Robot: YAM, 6 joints.
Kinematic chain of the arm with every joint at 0, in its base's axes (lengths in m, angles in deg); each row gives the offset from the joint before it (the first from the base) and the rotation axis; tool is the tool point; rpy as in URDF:
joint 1: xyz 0 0 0.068 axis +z
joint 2: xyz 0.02 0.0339 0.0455 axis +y
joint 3: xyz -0.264 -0.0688 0 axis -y
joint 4: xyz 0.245 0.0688 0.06 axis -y
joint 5: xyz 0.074 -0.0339 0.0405 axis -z
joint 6: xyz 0.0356 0 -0.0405 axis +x
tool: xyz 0 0 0 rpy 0 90 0
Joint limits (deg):
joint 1: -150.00..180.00
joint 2: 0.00..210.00
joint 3: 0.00..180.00
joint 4: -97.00..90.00
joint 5: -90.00..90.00
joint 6: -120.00..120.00
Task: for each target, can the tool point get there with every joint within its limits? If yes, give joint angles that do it. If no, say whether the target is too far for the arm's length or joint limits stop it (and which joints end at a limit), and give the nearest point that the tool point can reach.
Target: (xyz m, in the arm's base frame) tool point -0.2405 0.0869 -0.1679
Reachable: yes | joints 154.99 164.30 56.61 16.47 -40.21 -34.69
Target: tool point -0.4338 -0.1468 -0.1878
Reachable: no: joint limits stop it (at a limit: joint 1) | nearest point -0.4067 -0.1937 -0.1878 | short by 0.054 m
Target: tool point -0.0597 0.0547 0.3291
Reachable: yes | joints 151.33 18.03 39.35 -27.45 32.96 54.80
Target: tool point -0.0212 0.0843 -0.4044
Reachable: no: joint limits stop it (at a limit: joint 2) | nearest point -0.0265 0.1055 -0.3522 | short by 0.057 m
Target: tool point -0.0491 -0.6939 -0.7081
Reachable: no: too far | nearest point -0.0314 -0.4443 -0.3221 | short by 0.460 m
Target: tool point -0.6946 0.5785 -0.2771
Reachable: no: too far | nearest point -0.4552 0.3791 -0.1395 | short by 0.341 m
